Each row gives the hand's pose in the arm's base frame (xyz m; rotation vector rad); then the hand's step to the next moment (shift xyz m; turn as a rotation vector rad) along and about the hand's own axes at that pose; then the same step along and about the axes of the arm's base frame.
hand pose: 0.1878 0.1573 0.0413 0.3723 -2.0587 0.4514
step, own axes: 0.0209 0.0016 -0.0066 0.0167 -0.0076 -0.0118
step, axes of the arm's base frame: -0.0060 0.0028 0.0210 0.0040 -0.0026 0.0213
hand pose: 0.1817 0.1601 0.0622 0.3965 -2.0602 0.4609
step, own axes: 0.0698 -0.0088 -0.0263 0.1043 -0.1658 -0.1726
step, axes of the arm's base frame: -0.0109 -0.0018 0.0743 0.1519 -0.0735 0.1992
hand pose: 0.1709 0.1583 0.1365 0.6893 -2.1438 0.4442
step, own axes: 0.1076 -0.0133 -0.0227 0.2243 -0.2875 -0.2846
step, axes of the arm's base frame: -0.0334 -0.0331 0.1003 0.2323 -0.1490 0.3712
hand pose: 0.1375 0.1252 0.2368 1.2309 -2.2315 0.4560
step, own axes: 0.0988 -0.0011 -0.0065 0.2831 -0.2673 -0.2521
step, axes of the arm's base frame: -0.0399 -0.0629 0.0652 0.1800 -0.1949 0.3805
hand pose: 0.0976 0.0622 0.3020 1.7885 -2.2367 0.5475
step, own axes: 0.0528 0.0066 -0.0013 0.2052 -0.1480 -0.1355
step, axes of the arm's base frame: -0.0187 -0.0451 0.0213 0.0887 -0.1526 0.2263
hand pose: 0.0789 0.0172 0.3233 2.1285 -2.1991 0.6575
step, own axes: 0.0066 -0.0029 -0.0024 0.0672 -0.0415 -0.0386
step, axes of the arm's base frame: 0.0016 -0.0055 0.0050 0.0240 -0.0518 0.0668
